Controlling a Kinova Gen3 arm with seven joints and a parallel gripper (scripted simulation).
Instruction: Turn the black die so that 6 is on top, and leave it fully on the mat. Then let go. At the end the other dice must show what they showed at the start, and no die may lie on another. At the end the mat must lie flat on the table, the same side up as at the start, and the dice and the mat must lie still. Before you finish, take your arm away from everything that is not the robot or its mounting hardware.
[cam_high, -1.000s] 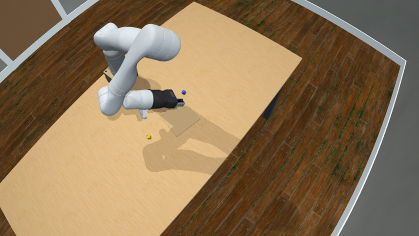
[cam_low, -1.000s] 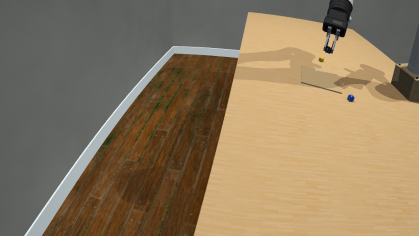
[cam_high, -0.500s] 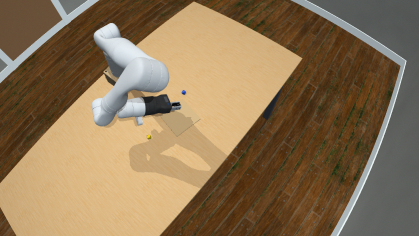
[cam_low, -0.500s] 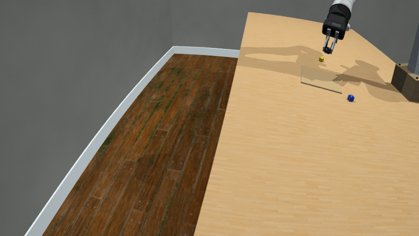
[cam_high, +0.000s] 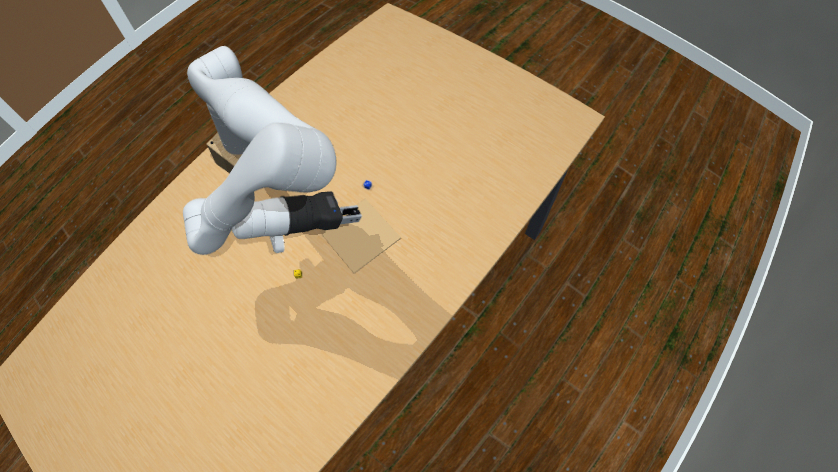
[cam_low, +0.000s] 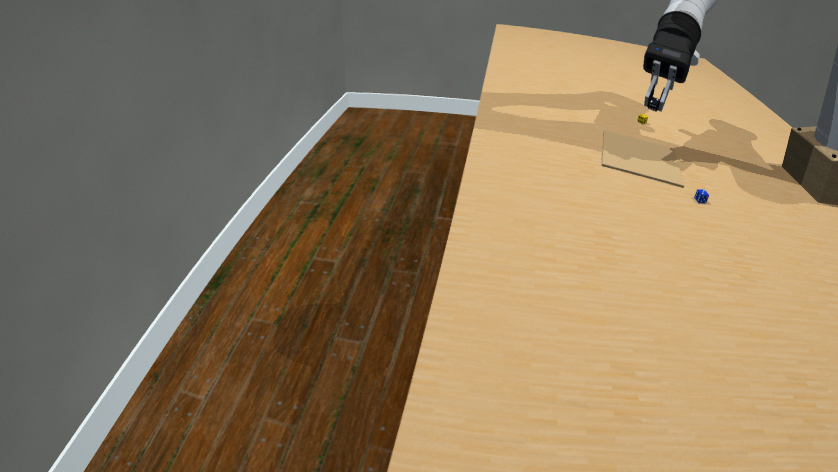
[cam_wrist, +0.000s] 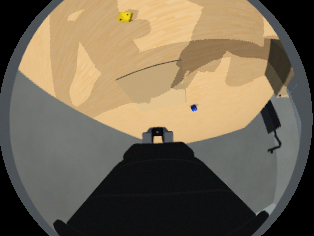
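Now: hand 11 cm above the tan mat and 1 cm to the right of it. The rest, counted from my hand: black die (1 cm to the left, 1 cm below); blue die (12 cm to the left, 10 cm below, 8 cm behind); yellow die (16 cm to the right, 10 cm below, 4 cm behind).
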